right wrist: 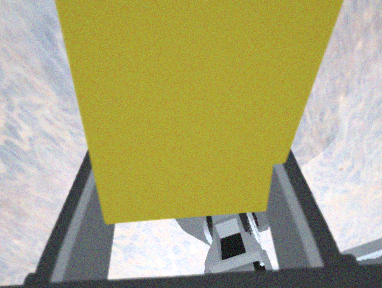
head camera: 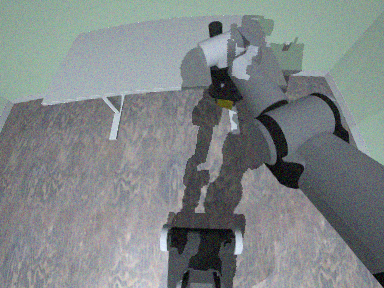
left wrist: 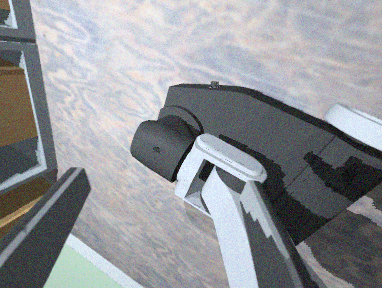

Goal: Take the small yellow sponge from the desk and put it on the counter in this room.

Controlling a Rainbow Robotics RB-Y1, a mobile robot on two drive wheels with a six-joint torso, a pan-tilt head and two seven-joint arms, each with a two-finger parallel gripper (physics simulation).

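Pixels of known places: left gripper, fingertip midpoint: (left wrist: 168, 183); right gripper, fingertip midpoint: (right wrist: 186, 149) (head camera: 225, 102); robot's base at its link origin: (head camera: 201, 236).
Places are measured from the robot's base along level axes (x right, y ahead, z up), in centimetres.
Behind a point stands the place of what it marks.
Observation:
The small yellow sponge (head camera: 224, 104) @[x 7.6, y 65.5, z 83.4 cm] (right wrist: 200, 75) @[x 9.8, y 70.7, z 85.9 cm] is held between the fingers of my right gripper (head camera: 225, 96) @[x 8.1, y 66.5, z 83.2 cm] (right wrist: 186, 149) @[x 8.1, y 66.5, z 83.2 cm]. In the right wrist view it fills much of the picture, with floor behind it. In the head camera the sponge and gripper appear just below the near edge of the pale grey desk (head camera: 125, 57) @[x -51.6, y 113.2, z 72.2 cm], over the floor. My left gripper (left wrist: 168, 183) @[x -23.9, y -31.3, z 61.9 cm] is open, with its fingers wide apart. I cannot identify the counter in these views.
A dark-framed unit (left wrist: 46, 112) @[x 45.0, y -144.8, z 1.7 cm] with brown wooden panels stands at the left edge of the left wrist view. The robot's dark base (left wrist: 240, 120) @[x -15.2, y -29.8, z 17.0 cm] is beside the left fingers. A white desk leg (head camera: 115, 125) shows below the desk. Pale green walls stand behind.

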